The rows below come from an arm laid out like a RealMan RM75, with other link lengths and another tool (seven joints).
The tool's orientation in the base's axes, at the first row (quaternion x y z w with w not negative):
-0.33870 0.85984 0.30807 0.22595
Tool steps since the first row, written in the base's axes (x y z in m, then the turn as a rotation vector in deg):
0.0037 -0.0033 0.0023 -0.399 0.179 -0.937
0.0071 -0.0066 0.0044 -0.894 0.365 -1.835
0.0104 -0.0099 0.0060 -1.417 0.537 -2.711
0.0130 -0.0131 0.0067 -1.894 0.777 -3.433
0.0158 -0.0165 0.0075 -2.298 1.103 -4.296
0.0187 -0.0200 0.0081 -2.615 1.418 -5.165
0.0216 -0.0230 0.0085 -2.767 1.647 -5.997
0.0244 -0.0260 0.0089 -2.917 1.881 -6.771
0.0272 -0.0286 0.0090 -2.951 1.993 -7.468
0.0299 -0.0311 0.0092 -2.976 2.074 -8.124
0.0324 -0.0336 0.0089 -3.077 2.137 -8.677
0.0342 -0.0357 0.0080 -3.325 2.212 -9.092
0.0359 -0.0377 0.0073 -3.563 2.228 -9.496
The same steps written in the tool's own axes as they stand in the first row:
-0.0024 -0.0037 -0.0032 0.747 0.039 0.714
-0.0044 -0.0073 -0.0063 1.532 0.166 1.388
-0.0061 -0.0110 -0.0091 2.328 0.313 2.031
-0.0069 -0.0145 -0.0114 2.972 0.525 2.621
-0.0077 -0.0182 -0.0137 3.613 0.681 3.382
-0.0085 -0.0221 -0.0160 4.204 0.765 4.155
-0.0093 -0.0257 -0.0178 4.701 0.694 4.873
-0.0101 -0.0294 -0.0197 5.160 0.647 5.554
-0.0109 -0.0328 -0.0210 5.549 0.474 6.118
-0.0117 -0.0362 -0.0224 5.922 0.292 6.633
-0.0121 -0.0395 -0.0234 6.292 0.193 7.050
-0.0118 -0.0424 -0.0239 6.672 0.259 7.350
-0.0116 -0.0451 -0.0245 7.066 0.288 7.604

